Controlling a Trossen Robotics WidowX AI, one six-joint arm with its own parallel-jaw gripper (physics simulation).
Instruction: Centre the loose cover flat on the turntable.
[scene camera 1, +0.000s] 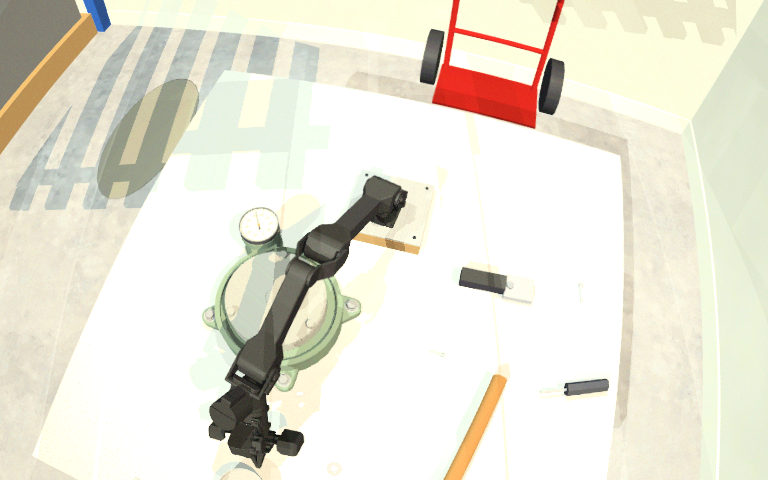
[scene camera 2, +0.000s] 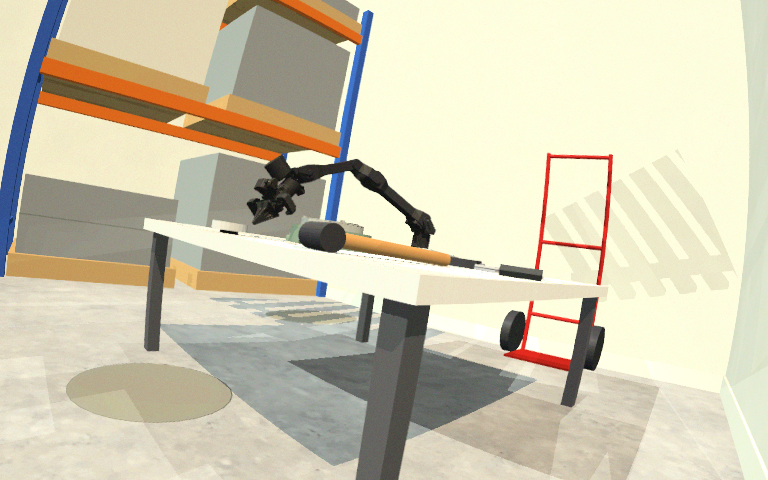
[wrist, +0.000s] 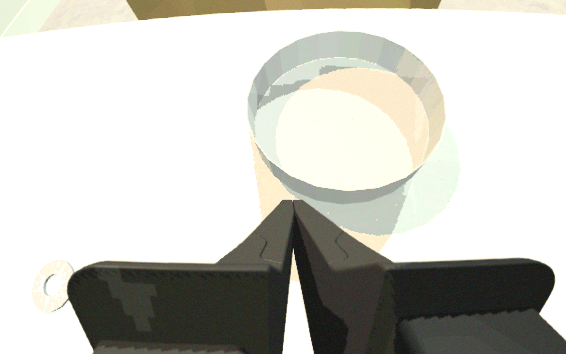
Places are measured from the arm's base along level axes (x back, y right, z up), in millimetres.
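Pixels of known places: gripper, fingertip midpoint: (scene camera 1: 259, 467) (scene camera 2: 253, 223) (wrist: 291, 209); arm's base, link origin: (scene camera 1: 384, 214).
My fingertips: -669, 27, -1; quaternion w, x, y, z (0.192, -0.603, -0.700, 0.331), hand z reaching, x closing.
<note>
For each thing: its top centre in the pictures, then the offset to it from my fingertips, as dx, dy, dz. "spot": a spot on its surface instead.
- dial gauge, surface spot: (scene camera 1: 259, 225) spot: +496, +214, +63
- mallet, top centre: (scene camera 1: 466, 455) (scene camera 2: 387, 233) +175, -382, +22
- black-handled blade tool, top centre: (scene camera 1: 499, 280) (scene camera 2: 474, 260) +602, -336, -10
- screwdriver, top centre: (scene camera 1: 576, 386) (scene camera 2: 509, 265) +405, -588, -11
- pale washer, top centre: (wrist: 52, 284) (scene camera 1: 334, 468) +63, -139, -37
A shallow, thin-walled round piece (scene camera 1: 240, 474) (scene camera 2: 228, 225) (wrist: 350, 196), seemingly the loose cover, rests on the table near its edge, its open side up in the wrist view. A green round unit (scene camera 1: 310, 358) (scene camera 2: 293, 232) with a pale disc top, seemingly the turntable, stands mid-table; the arm hides part of its top. My gripper (scene camera 1: 258, 463) (scene camera 2: 256, 221) (wrist: 291, 209) is shut, its tips together with nothing between them. It hangs above the table, beside the round piece on the side toward the green unit. The tips appear just below the rim in the wrist view.
A dial gauge (scene camera 1: 259, 225) rises from the green unit. A mallet (scene camera 1: 475, 425) (scene camera 2: 322, 236), a black-handled blade tool (scene camera 1: 482, 280) and a screwdriver (scene camera 1: 587, 387) (scene camera 2: 521, 272) lie on the table. A pale washer (scene camera 1: 328, 469) (wrist: 38, 287) lies near the round piece.
</note>
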